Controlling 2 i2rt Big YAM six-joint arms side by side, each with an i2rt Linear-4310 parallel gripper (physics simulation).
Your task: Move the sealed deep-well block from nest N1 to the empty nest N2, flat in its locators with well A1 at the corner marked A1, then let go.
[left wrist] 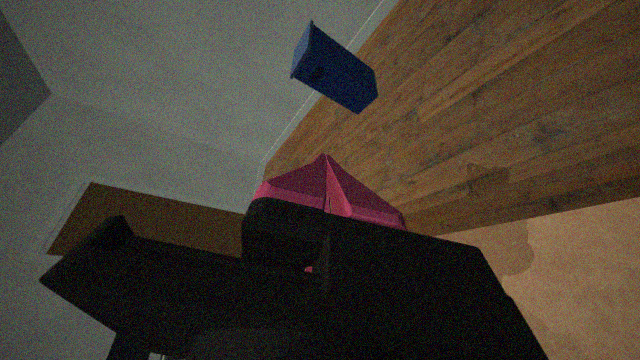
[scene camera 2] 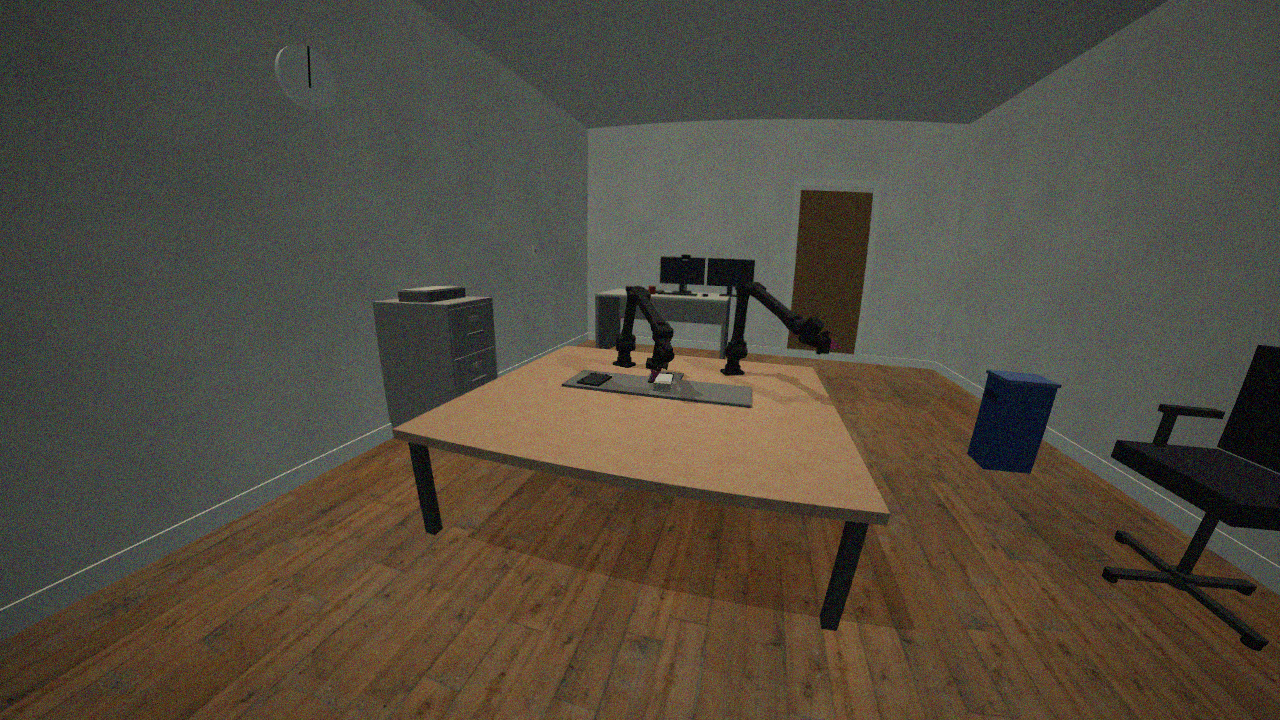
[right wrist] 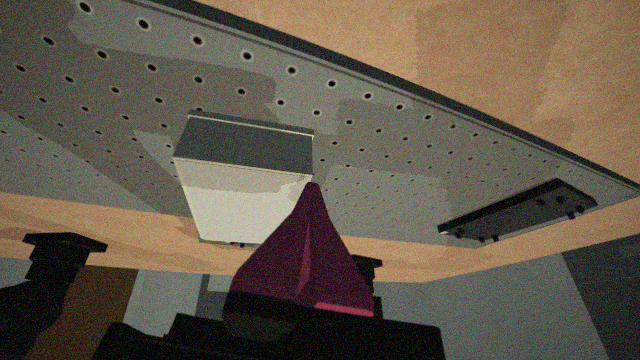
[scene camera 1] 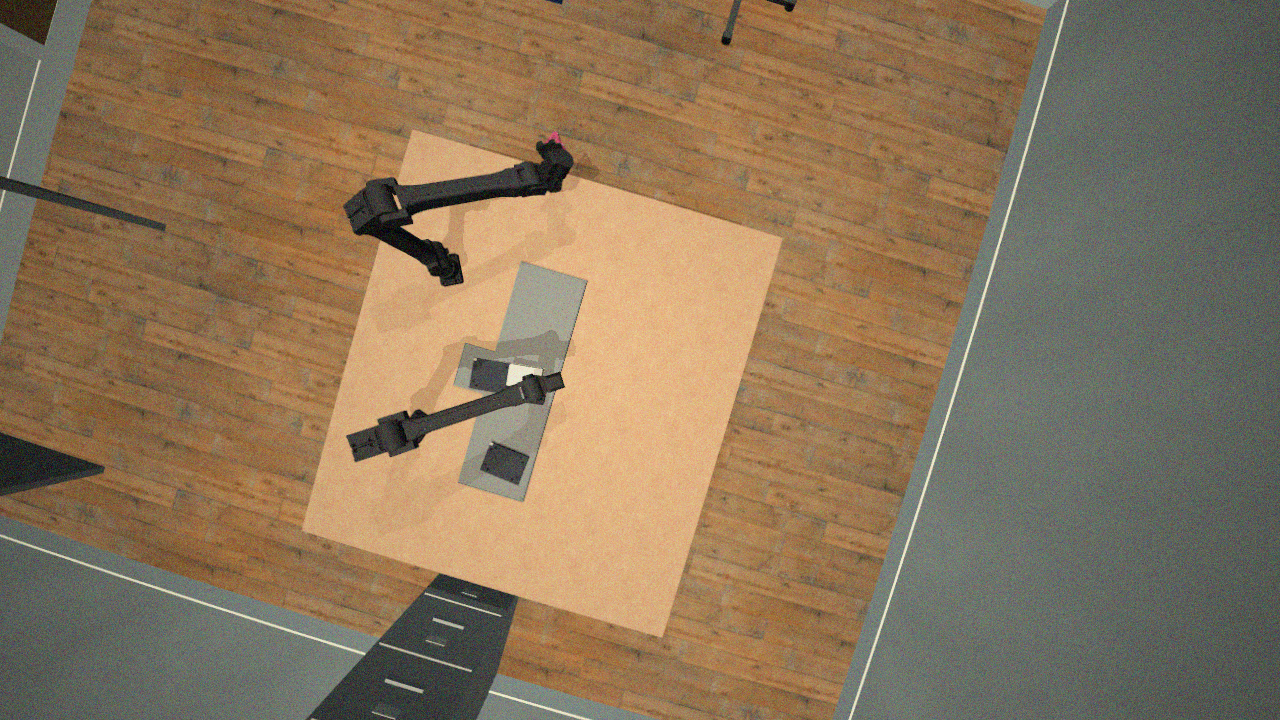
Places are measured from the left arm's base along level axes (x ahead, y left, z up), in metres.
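Pixels of known places: left gripper, fingertip midpoint: [left wrist: 322, 162] [scene camera 2: 840, 348] [scene camera 1: 554, 132]; right gripper, fingertip midpoint: [scene camera 2: 653, 380] [right wrist: 310, 188]; left arm's base, origin of the base link: [scene camera 2: 732, 373] [right wrist: 68, 239] [scene camera 1: 450, 270]; right arm's base, origin of the base link: [scene camera 2: 624, 364] [right wrist: 356, 260].
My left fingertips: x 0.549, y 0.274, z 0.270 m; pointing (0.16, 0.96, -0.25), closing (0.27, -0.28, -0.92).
Ahead of a thing's pixels: the offset from my left fingertips to its top centre. Level surfaces: height alone.
The block {dx -0.322, dy -0.751, dz -0.203 m} [scene camera 1: 525, 373] [scene camera 2: 663, 379] [right wrist: 230, 212], white on top with dark grey sides, sits on the perforated grey board {dz -0.257 m} [scene camera 1: 552, 291] [scene camera 2: 716, 394] [right wrist: 305, 97]. In scene camera 1 it lies right beside one dark nest {dx -0.459, dy -0.723, dz -0.235 m} [scene camera 1: 489, 375]; whether it touches that nest is unclear. The other dark nest {dx -0.480, dy -1.073, dz -0.235 m} [scene camera 1: 504, 462] [scene camera 2: 595, 379] [right wrist: 520, 210] is empty. Nest labels and the A1 mark are unreadable. My right gripper [scene camera 2: 655, 375] [right wrist: 310, 188] is shut and empty, its tips close by the block; contact is unclear. My left gripper [scene camera 1: 554, 137] [scene camera 2: 834, 344] [left wrist: 322, 162] is shut and empty, far from the block.
The board lies on a wooden table {dz -0.270 m} [scene camera 1: 662, 402] [scene camera 2: 626, 438]. The left arm reaches beyond the table's upper edge in scene camera 1. The right arm passes over the board between the two nests. A blue bin [scene camera 2: 1013, 420] [left wrist: 337, 70] stands on the floor.
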